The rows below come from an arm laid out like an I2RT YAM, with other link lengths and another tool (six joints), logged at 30 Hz.
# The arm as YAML. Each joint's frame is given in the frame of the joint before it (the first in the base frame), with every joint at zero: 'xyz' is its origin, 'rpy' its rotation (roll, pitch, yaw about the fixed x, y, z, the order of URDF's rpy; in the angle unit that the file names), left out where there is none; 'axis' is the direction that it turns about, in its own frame. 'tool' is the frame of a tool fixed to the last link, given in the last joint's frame.
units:
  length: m
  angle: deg
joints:
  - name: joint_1
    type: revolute
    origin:
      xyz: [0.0, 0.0, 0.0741]
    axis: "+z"
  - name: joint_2
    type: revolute
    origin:
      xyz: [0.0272, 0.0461, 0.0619]
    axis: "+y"
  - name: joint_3
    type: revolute
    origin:
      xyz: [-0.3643, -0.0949, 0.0]
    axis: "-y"
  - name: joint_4
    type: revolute
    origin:
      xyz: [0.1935, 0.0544, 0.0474]
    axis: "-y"
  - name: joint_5
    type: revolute
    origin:
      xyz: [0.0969, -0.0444, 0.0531]
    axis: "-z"
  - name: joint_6
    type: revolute
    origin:
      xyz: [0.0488, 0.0, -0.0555]
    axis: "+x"
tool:
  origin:
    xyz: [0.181, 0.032, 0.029]
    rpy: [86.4, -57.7, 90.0]
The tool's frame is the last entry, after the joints.
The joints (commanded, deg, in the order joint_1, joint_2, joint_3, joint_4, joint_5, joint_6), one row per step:
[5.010 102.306 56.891 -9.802 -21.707 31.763]
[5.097 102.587 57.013 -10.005 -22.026 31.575]
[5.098 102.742 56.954 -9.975 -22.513 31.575]
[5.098 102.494 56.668 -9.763 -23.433 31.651]
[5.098 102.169 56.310 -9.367 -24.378 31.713]
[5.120 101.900 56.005 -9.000 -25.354 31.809]
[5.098 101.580 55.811 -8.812 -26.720 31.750]
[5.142 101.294 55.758 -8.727 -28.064 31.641]
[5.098 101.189 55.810 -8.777 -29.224 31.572]
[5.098 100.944 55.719 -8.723 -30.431 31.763]
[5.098 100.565 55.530 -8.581 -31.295 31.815]
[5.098 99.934 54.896 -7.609 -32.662 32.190]
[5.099 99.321 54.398 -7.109 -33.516 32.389]
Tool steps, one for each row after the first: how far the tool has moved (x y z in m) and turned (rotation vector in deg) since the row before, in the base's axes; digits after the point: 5 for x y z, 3 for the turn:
[-0.00063 0.00197 -0.00169 0.137 0.305 0.412]
[-0.00080 0.00171 -0.00081 0.384 0.219 0.276]
[-0.00208 0.00310 0.00218 0.809 -0.073 0.461]
[-0.00189 0.00319 0.00304 0.837 -0.265 0.490]
[-0.00180 0.00344 0.00292 0.872 -0.214 0.510]
[-0.00248 0.00445 0.00408 1.111 -0.242 0.810]
[-0.00228 0.00491 0.00442 1.066 -0.274 0.905]
[-0.00168 0.00351 0.00297 0.914 -0.059 0.684]
[-0.00229 0.00377 0.00358 1.080 -0.017 0.574]
[-0.00218 0.00267 0.00373 0.748 -0.240 0.474]
[-0.00259 0.00406 0.00658 1.348 -0.653 0.566]
[-0.00287 0.00242 0.00474 0.820 -0.435 0.391]

